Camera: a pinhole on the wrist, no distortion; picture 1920 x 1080 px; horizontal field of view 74.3 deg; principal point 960.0 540.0 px. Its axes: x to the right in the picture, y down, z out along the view. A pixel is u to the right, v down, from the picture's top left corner.
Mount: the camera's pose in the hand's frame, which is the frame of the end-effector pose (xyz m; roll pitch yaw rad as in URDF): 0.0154 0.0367 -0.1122 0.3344 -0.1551 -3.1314
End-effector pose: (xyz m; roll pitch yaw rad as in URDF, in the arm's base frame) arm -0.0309 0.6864 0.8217 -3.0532 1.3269 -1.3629
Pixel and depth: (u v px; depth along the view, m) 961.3 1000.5 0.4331
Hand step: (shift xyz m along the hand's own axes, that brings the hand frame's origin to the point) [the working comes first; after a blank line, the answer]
In the camera's frame: 0.0004 0.1574 0.4331

0.0862 0.0309 0.3431
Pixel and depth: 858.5 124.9 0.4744
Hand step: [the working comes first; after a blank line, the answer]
In the camera's frame: -0.0380 -0.1554 0.4744

0.1112 0.3402 0.2743
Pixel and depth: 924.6 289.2 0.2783
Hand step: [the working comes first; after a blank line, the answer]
In the camera's frame: -0.0078 -0.0551 0.2783

0.0594 0.1805 0.1285
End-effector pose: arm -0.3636 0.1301 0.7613 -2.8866 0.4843 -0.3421
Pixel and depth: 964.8 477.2 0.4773
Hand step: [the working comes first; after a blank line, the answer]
In the camera's frame: 0.0018 -0.0237 0.4773

0.0802 0.2164 0.3259
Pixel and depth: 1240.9 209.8 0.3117
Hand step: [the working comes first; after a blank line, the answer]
In the camera's frame: 0.0691 -0.0812 0.3117

-0.0133 0.2154 0.1630
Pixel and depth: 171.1 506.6 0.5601
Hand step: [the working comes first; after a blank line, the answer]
In the camera's frame: -0.3487 -0.0148 0.5601

0.4389 0.2388 0.3519
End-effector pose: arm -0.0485 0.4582 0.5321 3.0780 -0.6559 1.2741
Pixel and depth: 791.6 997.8 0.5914
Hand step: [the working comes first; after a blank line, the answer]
In the camera's frame: -0.0786 0.2137 0.5914

0.1903 0.0307 0.4969
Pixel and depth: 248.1 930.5 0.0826
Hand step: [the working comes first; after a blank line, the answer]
In the camera's frame: -0.0464 0.0255 0.0826

0.0746 0.0404 -0.0340
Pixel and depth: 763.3 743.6 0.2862
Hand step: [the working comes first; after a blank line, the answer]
In the camera's frame: -0.0444 0.0460 0.2862

0.1029 0.0881 0.1630
